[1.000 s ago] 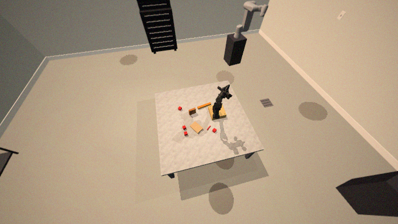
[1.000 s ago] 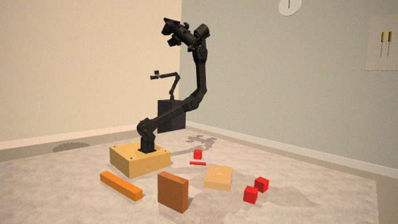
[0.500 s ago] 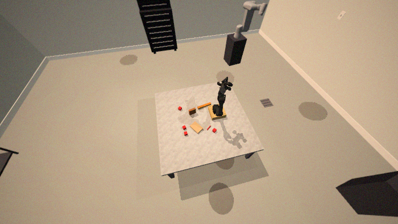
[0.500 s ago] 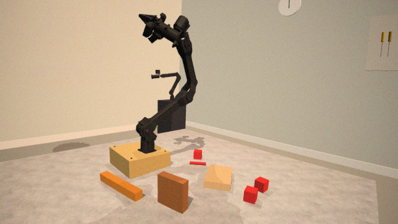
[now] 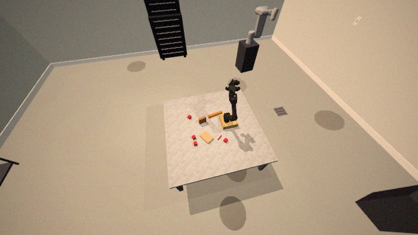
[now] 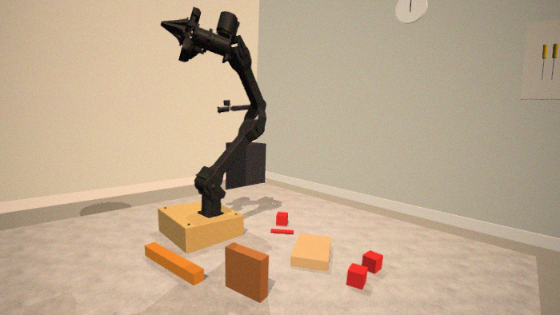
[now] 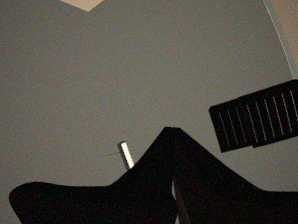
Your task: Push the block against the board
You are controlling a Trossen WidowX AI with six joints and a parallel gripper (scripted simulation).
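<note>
Right now the brown square block is 380 mm ahead of my gripper tip, 10 mm to the right of it and 610 mm below it. From my gripper tip the other things lie so: thin red stick 250 mm ahead, 300 mm to the left, 660 mm below; long orange board 160 mm ahead, 70 mm to the right, 650 mm below; tan block 400 mm ahead, 240 mm to the left, 650 mm below.
</note>
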